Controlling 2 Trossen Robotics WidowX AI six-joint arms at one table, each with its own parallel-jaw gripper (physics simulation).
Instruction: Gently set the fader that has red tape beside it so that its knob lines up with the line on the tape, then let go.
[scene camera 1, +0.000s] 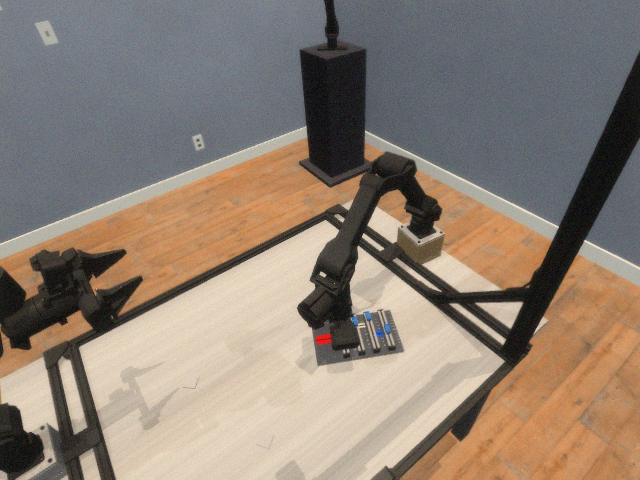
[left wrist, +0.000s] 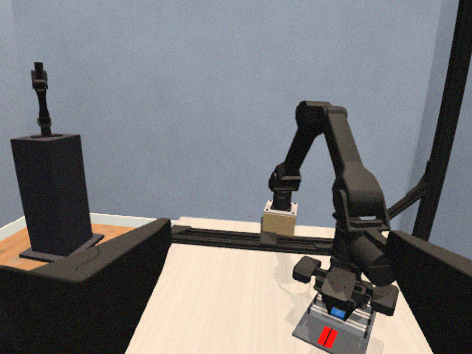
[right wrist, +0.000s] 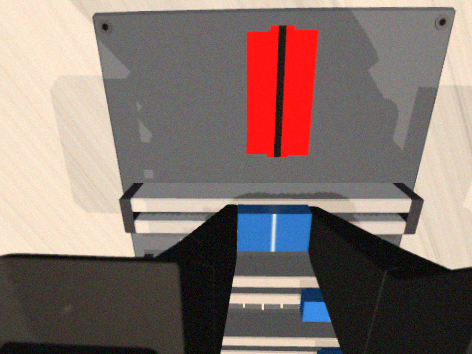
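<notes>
The grey fader board lies on the table. Red tape with a black line lies beside its end fader. That fader's blue knob has a white line, which looks nearly in line with the tape's black line in the right wrist view. My right gripper points down with a fingertip against each side of this knob, shut on it; its body hides the knob in scene camera 1. My left gripper is open and empty, raised at the picture's left.
Other faders with blue knobs run parallel on the same board, close to my right fingers. A black frame edges the table. An upright black post stands at the right. A dark pedestal stands beyond the table.
</notes>
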